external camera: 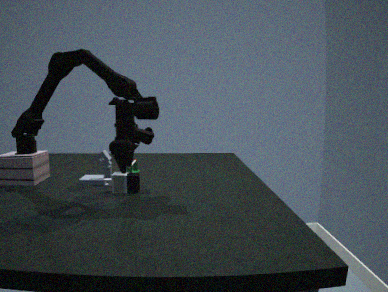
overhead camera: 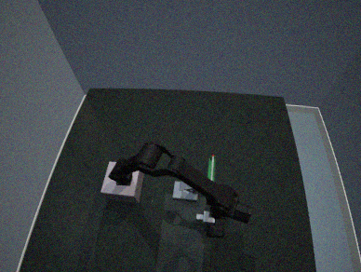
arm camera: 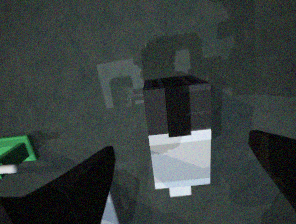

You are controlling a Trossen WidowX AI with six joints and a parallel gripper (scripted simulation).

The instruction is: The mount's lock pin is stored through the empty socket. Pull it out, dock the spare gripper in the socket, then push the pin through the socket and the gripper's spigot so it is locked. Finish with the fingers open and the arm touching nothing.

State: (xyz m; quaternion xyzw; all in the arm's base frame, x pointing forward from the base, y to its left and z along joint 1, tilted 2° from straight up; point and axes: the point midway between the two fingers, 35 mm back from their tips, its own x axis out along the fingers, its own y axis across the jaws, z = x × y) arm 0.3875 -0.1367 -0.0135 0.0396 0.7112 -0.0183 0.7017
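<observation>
My gripper tip is now 20 mm past the spare gripper and 40 mm above it. The rest, counted from my gripper tip: grey mount socket: 110 mm behind, 130 mm to the left, 10 mm below; green rest: 230 mm to the left, 40 mm below.
</observation>
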